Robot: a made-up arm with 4 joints. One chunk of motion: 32 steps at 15 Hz.
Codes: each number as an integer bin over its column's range. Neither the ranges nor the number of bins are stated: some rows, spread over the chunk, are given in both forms.
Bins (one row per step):
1: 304 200 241 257
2: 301 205 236 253
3: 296 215 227 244
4: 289 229 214 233
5: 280 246 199 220
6: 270 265 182 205
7: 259 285 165 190
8: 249 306 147 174
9: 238 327 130 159
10: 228 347 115 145
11: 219 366 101 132
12: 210 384 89 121
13: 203 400 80 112
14: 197 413 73 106
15: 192 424 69 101
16: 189 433 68 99
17: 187 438 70 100
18: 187 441 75 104
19: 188 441 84 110
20: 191 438 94 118
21: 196 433 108 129
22: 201 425 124 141
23: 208 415 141 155
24: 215 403 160 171
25: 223 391 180 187
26: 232 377 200 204
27: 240 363 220 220
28: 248 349 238 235
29: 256 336 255 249
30: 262 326 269 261
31: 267 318 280 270
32: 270 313 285 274
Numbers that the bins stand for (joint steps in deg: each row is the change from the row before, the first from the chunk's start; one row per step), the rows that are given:
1: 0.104 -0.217 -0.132 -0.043
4: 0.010 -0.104 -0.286 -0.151
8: -0.241 0.198 -0.666 -0.417
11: -0.429 0.432 -0.927 -0.606
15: -0.598 0.659 -1.108 -0.745
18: -0.629 0.726 -1.074 -0.732
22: -0.541 0.663 -0.796 -0.565
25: -0.404 0.530 -0.478 -0.358
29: -0.197 0.315 -0.053 -0.079
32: -0.109 0.225 0.117 0.033
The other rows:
2: 0.085 -0.198 -0.161 -0.061
3: 0.054 -0.159 -0.212 -0.102
5: -0.047 -0.037 -0.371 -0.210
6: -0.109 0.037 -0.467 -0.277
7: -0.178 0.115 -0.564 -0.345
9: -0.310 0.280 -0.762 -0.484
10: -0.372 0.358 -0.847 -0.547
12: -0.485 0.503 -0.995 -0.655
13: -0.529 0.566 -1.046 -0.696
14: -0.566 0.616 -1.086 -0.723
16: -0.616 0.695 -1.114 -0.754
17: -0.629 0.714 -1.103 -0.750
19: -0.623 0.726 -1.023 -0.705
20: -0.604 0.714 -0.967 -0.669
21: -0.573 0.695 -0.887 -0.619
23: -0.497 0.624 -0.700 -0.502
24: -0.454 0.577 -0.592 -0.430
26: -0.347 0.476 -0.365 -0.282
27: -0.297 0.421 -0.251 -0.210
28: -0.247 0.366 -0.149 -0.142
30: -0.159 0.276 0.027 -0.025
31: -0.128 0.245 0.089 0.015

